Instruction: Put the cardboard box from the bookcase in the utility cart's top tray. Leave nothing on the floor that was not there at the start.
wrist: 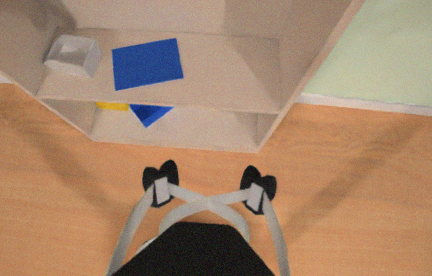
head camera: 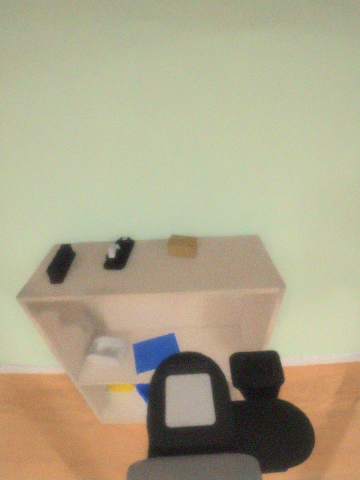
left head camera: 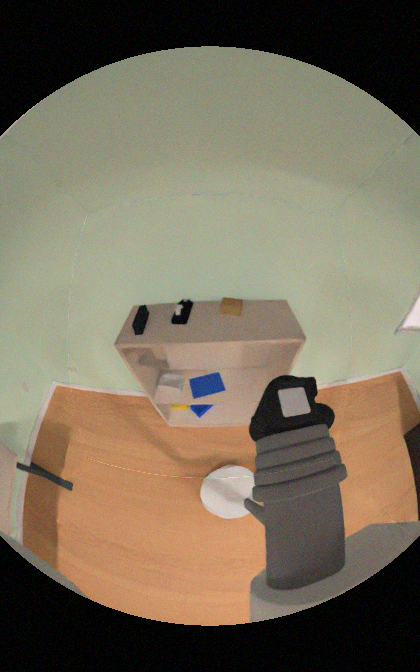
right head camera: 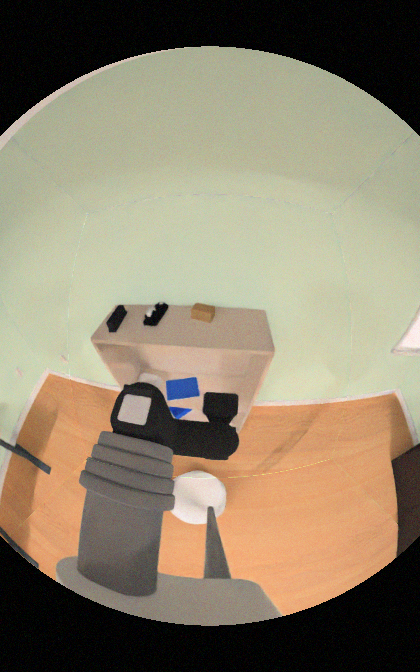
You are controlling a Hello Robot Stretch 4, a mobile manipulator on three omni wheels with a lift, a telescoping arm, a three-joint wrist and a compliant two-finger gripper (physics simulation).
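Frame: origin at the robot's base, x right, y ahead, z up, level; millimetres.
Seen in the pictures: gripper, fingertip midpoint: [wrist: 210,178].
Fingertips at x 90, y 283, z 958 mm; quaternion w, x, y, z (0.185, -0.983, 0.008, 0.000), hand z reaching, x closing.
Observation:
A point is followed by its place in that frame.
The cardboard box [head camera: 182,246] {z 1080, x 12, y 722 mm} [left head camera: 231,306] [right head camera: 203,312] is small and brown. It sits on the top board of the bookcase [head camera: 230,272] {z 1033, x 157, y 633 mm} [left head camera: 265,322] [right head camera: 235,330] [wrist: 225,75], near the back edge by the wall and right of two black items. My gripper [wrist: 210,178] {z 958, x 90, y 283 mm} is open and empty. In the wrist view its fingers stand wide apart, with wood floor between and beyond them, in front of the bookcase's foot. The fingers do not show in the head views, where the wrist and arm hide them. The utility cart does not show in these views.
The top also bears a black block [head camera: 61,263] {z 1078, x -374, y 669 mm} and a black item with a white part [head camera: 119,253] {z 1074, x -197, y 711 mm}. Shelves hold a whitish bin [wrist: 74,54] {z 501, x -372, y 718 mm}, a blue flat item [wrist: 148,65] {z 497, x -124, y 687 mm}, a yellow item [wrist: 112,106] {z 110, x -377, y 705 mm} and a blue item [wrist: 149,115] {z 74, x -211, y 684 mm}. Dark furniture [right head camera: 407,490] stands at the right.

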